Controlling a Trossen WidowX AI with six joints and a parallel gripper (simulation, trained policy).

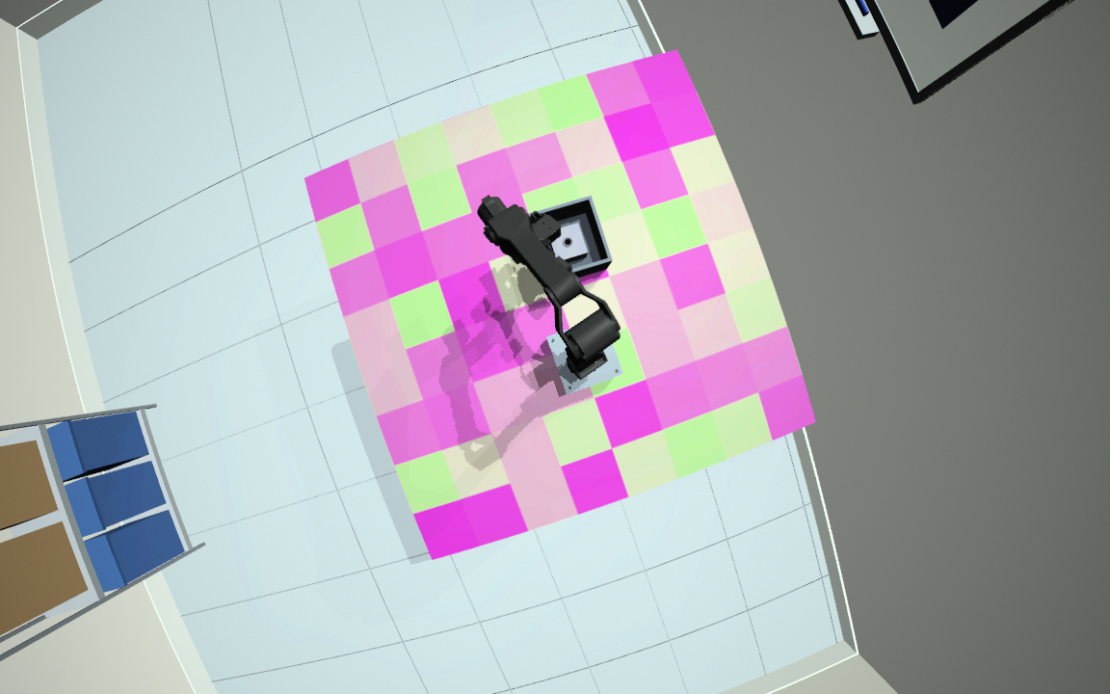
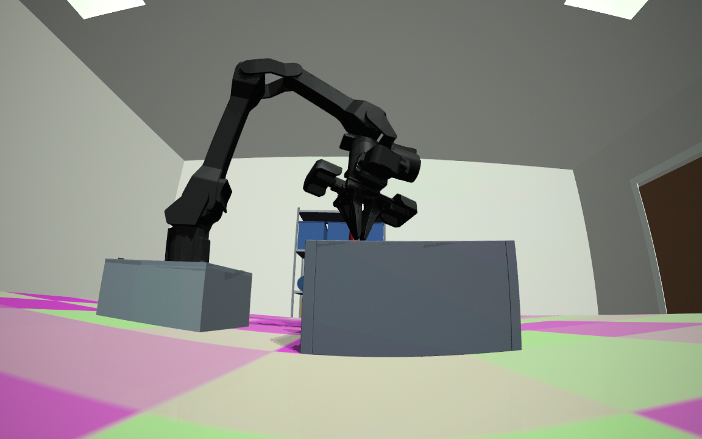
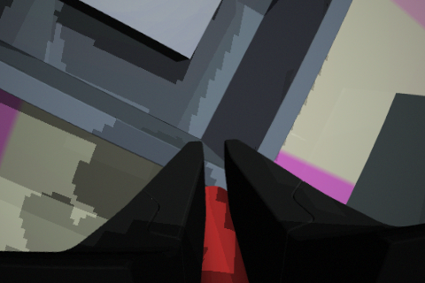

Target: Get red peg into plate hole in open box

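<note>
My gripper tip is 10 mm past the red peg, 30 mm to the right of it and 30 mm below it. Also, from my gripper tip: grey box: 60 mm ahead, 70 mm to the right, 110 mm below.
</note>
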